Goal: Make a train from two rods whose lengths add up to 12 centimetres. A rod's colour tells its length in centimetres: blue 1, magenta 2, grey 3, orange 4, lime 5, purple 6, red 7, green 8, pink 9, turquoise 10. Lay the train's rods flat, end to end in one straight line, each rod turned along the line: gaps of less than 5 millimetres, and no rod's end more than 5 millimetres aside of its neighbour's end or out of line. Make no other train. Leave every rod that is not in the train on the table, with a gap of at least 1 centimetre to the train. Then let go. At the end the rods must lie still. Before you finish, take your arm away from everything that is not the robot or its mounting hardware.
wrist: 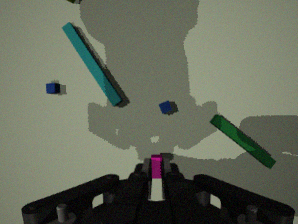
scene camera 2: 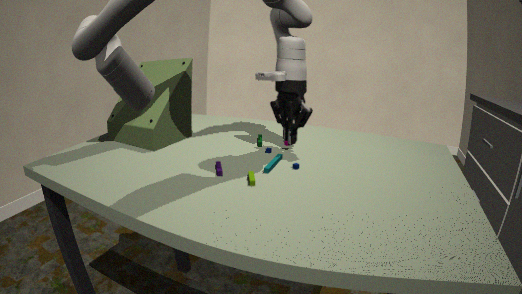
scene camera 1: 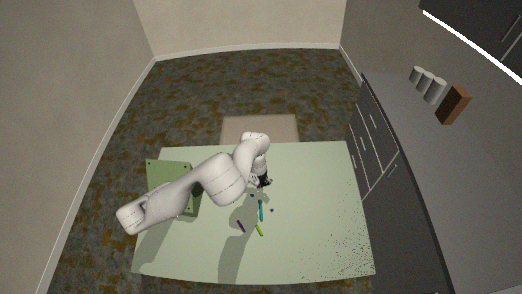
Note:
The pictures show: my gripper, a green rod and a turquoise rod.
My gripper also shows in the wrist view.

